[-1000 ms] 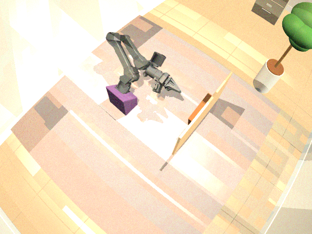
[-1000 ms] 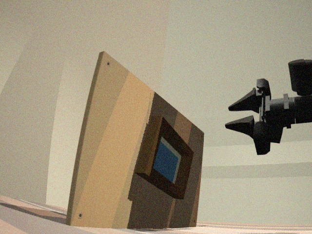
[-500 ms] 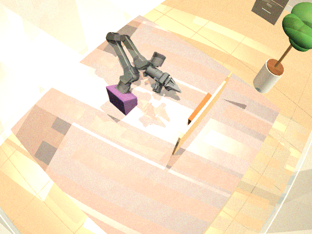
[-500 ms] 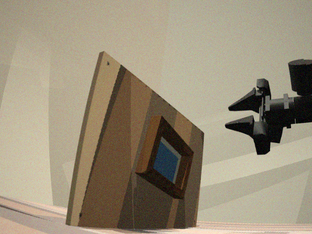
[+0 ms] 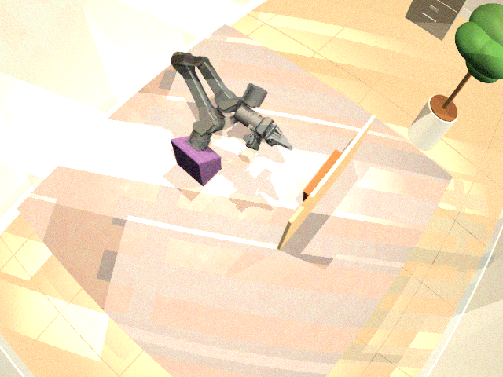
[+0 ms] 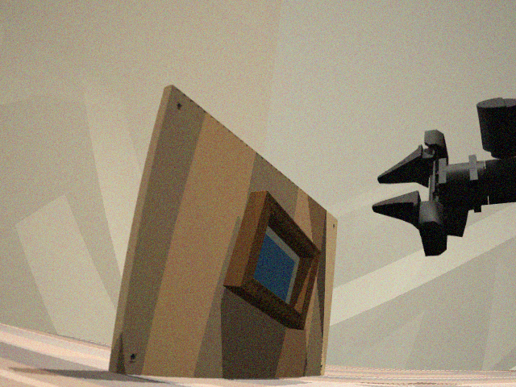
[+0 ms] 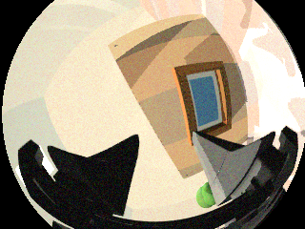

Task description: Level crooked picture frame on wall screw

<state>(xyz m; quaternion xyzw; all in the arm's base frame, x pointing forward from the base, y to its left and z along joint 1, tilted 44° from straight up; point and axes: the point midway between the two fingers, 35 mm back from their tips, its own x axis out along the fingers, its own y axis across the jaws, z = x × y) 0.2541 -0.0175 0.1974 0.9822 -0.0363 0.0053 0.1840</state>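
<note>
The picture frame is 130 mm ahead of my gripper tip, 30 mm to the left of it and 110 mm below it. The rest, counted from my gripper tip: wall panel (140 mm ahead, 30 mm to the left, 110 mm below).
</note>
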